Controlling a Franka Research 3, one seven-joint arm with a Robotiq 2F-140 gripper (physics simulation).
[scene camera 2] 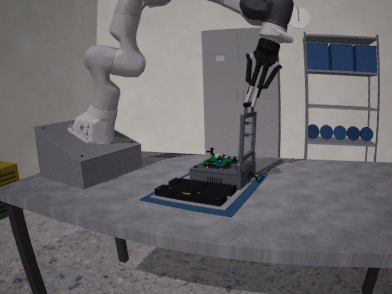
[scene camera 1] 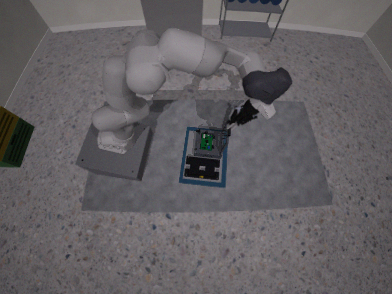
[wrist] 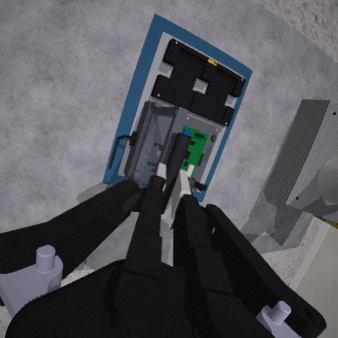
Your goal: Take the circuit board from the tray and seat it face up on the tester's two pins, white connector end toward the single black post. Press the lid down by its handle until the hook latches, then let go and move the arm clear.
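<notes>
The green circuit board [scene camera 1: 206, 142] [scene camera 2: 220, 161] [wrist: 198, 146] lies face up on the grey tester [scene camera 1: 199, 154] [scene camera 2: 215, 176], its white connector at the end away from the tray; the pins under it are hidden. A small black upright part [scene camera 2: 211, 150] stands behind the board. The clear lid [scene camera 2: 242, 142] [wrist: 153, 131] stands raised, almost upright, on the side away from the robot base. My gripper [scene camera 1: 229, 125] [scene camera 2: 248, 104] [wrist: 168, 177] is above the lid, shut on its black handle [wrist: 177, 152], which runs between the white fingertips. The black tray [scene camera 1: 211, 172] [scene camera 2: 200, 191] [wrist: 215, 87] is beside the tester, its board recess empty.
A blue-bordered mat [scene camera 1: 182, 167] [scene camera 2: 220, 210] [wrist: 134, 100] lies under the tester and tray. The robot's grey base block [scene camera 1: 112, 162] [scene camera 2: 60, 160] [wrist: 300, 145] is on the table to the left in the scene views. A bent black lever [wrist: 116, 147] sticks out from the tester's lid side.
</notes>
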